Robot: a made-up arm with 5 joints.
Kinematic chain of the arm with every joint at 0, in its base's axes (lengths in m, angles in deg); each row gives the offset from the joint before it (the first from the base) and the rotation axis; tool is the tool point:
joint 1: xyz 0 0 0.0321 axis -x
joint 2: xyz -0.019 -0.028 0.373 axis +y
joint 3: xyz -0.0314 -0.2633 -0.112 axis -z
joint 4: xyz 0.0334 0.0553 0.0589 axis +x
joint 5: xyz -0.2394 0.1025 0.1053 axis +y
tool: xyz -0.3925 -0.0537 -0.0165
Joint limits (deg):
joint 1: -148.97..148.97
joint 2: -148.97..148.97
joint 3: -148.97..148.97
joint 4: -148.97..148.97
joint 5: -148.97..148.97
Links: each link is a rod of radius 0.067 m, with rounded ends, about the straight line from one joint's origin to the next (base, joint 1, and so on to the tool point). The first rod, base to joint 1, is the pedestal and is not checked.
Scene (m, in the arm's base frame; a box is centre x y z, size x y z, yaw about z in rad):
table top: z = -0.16
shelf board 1: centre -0.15 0.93 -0 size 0.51 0.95 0.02 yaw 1.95
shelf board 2: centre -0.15 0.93 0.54 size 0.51 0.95 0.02 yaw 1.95
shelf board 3: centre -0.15 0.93 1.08 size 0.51 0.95 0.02 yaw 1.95
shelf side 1: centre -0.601 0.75 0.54 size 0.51 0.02 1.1 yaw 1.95
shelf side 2: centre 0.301 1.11 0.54 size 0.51 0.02 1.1 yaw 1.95
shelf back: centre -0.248 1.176 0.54 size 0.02 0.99 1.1 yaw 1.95
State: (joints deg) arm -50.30 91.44 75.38 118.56 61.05
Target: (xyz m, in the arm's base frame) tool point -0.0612 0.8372 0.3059
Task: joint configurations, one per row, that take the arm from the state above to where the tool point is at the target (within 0.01 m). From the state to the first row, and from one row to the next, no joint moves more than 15 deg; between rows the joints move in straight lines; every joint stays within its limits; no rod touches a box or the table.
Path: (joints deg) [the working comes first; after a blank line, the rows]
Joints at the target: 66.72 105.79 71.35 116.75 45.55
Straight joint move there: touches shelf board 2.

1: -36.26 95.90 79.53 113.79 56.17
2: -22.21 100.35 83.69 109.01 51.30
3: -8.17 104.81 87.84 104.24 46.42
4: 5.88 109.26 92.00 99.47 41.54
5: 19.92 113.72 96.15 94.70 36.67
6: 33.97 118.17 100.30 89.92 31.79
7: 44.89 114.05 90.65 98.87 36.38
8: 55.80 109.92 81.00 107.81 40.96
9: 66.72 105.79 71.35 116.75 45.55

